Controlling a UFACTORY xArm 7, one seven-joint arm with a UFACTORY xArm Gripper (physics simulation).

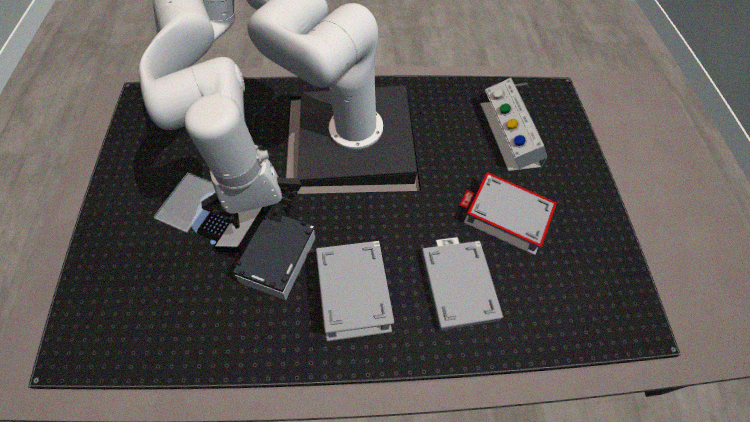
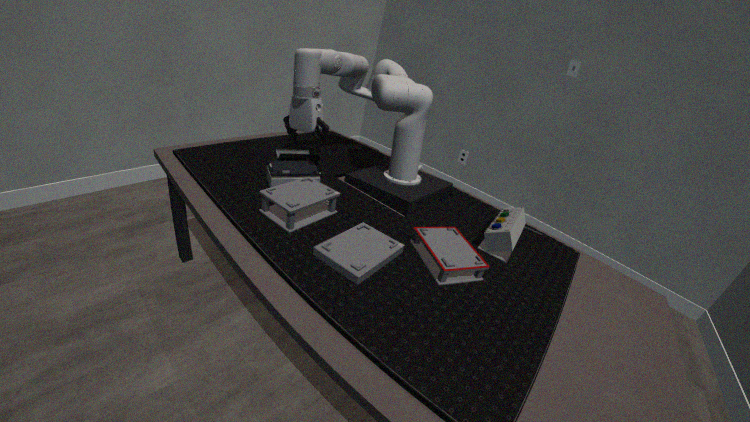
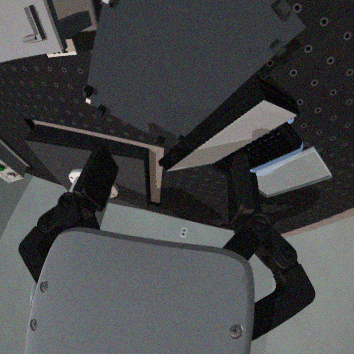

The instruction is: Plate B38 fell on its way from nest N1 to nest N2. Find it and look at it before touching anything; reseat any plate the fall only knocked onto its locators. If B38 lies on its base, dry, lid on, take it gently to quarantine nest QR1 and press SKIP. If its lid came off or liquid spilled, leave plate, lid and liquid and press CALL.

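Frame: origin at the arm's base, x ahead, y left, z up, level; centimetres.
Seen in the pictures: gripper, fingertip midpoint: (image 1: 262,215) (image 2: 304,149) (image 3: 168,159); arm's base at its link origin: (image 1: 356,128) (image 2: 402,178).
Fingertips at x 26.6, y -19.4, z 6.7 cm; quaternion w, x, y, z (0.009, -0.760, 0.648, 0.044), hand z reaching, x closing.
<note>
Offsets run from my fingertips to a thing's middle. "spot": to the spot under its first point.
A dark well plate {dx -6.1, dy -8.4, dz -9.0 cm} (image 1: 215,224) (image 3: 280,142) lies on the mat with blue liquid (image 1: 203,211) (image 3: 276,159) around it. Its clear lid {dx -10.4, dy -18.3, dz -9.3 cm} (image 1: 180,203) (image 3: 295,172) lies apart beside the liquid. Its label cannot be read. A second, pale-topped plate {dx -1.6, dy -4.6, dz -5.2 cm} (image 1: 243,228) (image 2: 292,152) (image 3: 235,134) is tilted at the robot-side edge of the dark-topped nest {spot: dx +5.4, dy +1.9, dz -4.2 cm} (image 1: 275,251) (image 2: 296,168) (image 3: 170,60). How it is supported is partly hidden. My gripper (image 1: 256,215) (image 2: 308,137) (image 3: 168,159) is open and empty above this area, its fingers wide apart.
Two grey nests {spot: dx +13.6, dy +16.2, dz -4.0 cm} (image 1: 354,286) {spot: dx +13.2, dy +37.0, dz -7.6 cm} (image 1: 462,283) stand in front. The red-bordered nest {dx -1.8, dy +50.6, dz -7.4 cm} (image 1: 513,209) (image 2: 452,249) stands at the right. Behind it is the button box {dx -25.6, dy +57.5, dz -5.5 cm} (image 1: 527,128) (image 2: 506,233) with white, green, yellow and blue buttons. The arm's black pedestal (image 1: 356,162) (image 2: 419,191) stands at the back.
</note>
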